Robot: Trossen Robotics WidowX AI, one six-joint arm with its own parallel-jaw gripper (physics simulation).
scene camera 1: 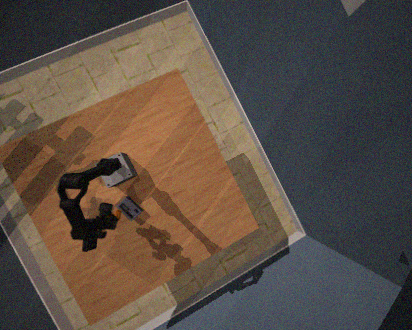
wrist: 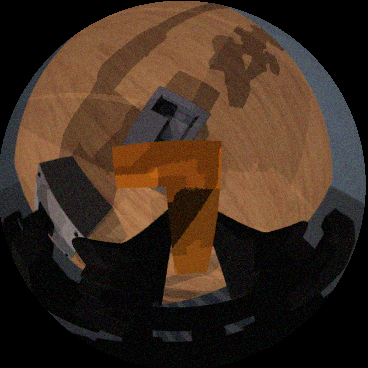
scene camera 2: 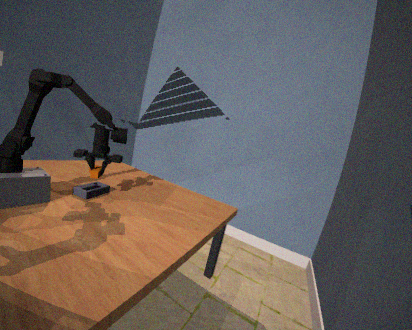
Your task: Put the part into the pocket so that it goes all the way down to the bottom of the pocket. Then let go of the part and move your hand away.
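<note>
The orange L-shaped part is between the fingers of my gripper, which is shut on it. In the wrist view one arm of the L reaches left beyond the fingers. The grey block with the pocket lies on the table. The part is held above table height, beside the block and apart from it. In the wrist view the part hides the block's near end, and the dark pocket opening shows beyond it.
The grey robot base stands near the block, at the left in the wrist view. The wooden table carries dark shadows of the arm. Its edge and a leg show in the second scene view.
</note>
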